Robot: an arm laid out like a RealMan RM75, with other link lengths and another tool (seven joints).
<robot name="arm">
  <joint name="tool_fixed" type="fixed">
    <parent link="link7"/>
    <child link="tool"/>
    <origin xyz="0.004 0.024 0.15" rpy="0 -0.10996 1.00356"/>
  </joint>
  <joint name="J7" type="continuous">
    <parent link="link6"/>
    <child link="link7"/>
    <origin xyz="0 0 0.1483" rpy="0 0 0"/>
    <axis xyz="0 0 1"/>
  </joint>
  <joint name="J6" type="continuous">
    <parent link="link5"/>
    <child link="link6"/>
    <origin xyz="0 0 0" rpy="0 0 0"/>
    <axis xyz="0 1 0"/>
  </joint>
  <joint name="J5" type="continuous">
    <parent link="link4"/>
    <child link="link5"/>
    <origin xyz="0 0 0.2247" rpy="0 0 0"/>
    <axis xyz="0 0 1"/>
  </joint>
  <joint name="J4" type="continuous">
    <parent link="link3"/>
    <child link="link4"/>
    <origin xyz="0 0 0" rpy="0 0 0"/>
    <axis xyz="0 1 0"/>
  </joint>
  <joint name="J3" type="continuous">
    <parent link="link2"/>
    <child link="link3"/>
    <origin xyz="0 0 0.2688" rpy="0 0 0"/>
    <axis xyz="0 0 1"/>
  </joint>
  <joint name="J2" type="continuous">
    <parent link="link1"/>
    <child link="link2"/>
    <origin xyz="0 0 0" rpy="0 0 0"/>
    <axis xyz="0 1 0"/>
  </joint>
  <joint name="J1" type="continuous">
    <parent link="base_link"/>
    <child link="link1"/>
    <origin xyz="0 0 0.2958" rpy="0 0 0"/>
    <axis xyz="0 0 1"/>
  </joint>
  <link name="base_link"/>
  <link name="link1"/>
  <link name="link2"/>
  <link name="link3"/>
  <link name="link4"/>
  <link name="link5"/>
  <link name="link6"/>
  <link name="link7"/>
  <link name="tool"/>
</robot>
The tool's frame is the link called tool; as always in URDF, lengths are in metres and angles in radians. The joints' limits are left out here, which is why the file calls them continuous.
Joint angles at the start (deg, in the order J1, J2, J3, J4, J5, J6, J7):
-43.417, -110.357, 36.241, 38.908, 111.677, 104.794, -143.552
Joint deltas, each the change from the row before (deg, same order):
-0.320, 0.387, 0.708, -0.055, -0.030, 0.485, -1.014
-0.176, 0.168, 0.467, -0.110, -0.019, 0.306, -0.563
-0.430, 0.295, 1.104, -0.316, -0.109, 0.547, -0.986
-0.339, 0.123, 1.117, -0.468, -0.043, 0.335, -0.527
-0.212, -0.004, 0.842, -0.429, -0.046, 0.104, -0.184
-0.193, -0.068, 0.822, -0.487, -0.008, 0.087, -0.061
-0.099, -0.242, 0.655, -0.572, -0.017, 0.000, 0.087
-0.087, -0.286, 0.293, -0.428, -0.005, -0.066, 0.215
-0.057, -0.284, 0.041, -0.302, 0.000, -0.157, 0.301
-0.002, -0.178, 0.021, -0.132, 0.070, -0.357, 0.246
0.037, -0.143, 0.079, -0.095, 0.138, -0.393, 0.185
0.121, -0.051, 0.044, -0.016, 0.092, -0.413, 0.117
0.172, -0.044, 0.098, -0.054, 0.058, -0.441, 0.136
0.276, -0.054, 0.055, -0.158, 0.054, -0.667, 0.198
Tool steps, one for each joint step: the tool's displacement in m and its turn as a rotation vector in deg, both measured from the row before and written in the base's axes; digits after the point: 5 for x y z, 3 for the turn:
0.00111, -0.00221, -0.00013, -1.164, 0.437, 0.052
0.00065, -0.00191, -0.00078, -0.811, 0.222, 0.038
0.00183, -0.00414, -0.00239, -1.675, 0.477, -0.085
0.00094, -0.00438, -0.00399, -1.518, 0.479, -0.159
0.00046, -0.00320, -0.00371, -1.025, 0.311, -0.132
0.00028, -0.00354, -0.00419, -1.032, 0.284, -0.157
0.00029, -0.00364, -0.00478, -0.951, 0.042, -0.039
0.00083, -0.00229, -0.00356, -0.528, -0.146, -0.072
0.00095, -0.00096, -0.00252, -0.156, -0.237, -0.066
-0.00014, 0.00063, -0.00186, 0.164, 0.003, 0.042
-0.00089, 0.00071, -0.00199, 0.151, 0.153, 0.114
-0.00155, 0.00135, -0.00106, 0.293, 0.186, 0.223
-0.00194, 0.00123, -0.00120, 0.280, 0.192, 0.271
-0.00295, 0.00207, -0.00148, 0.449, 0.184, 0.508

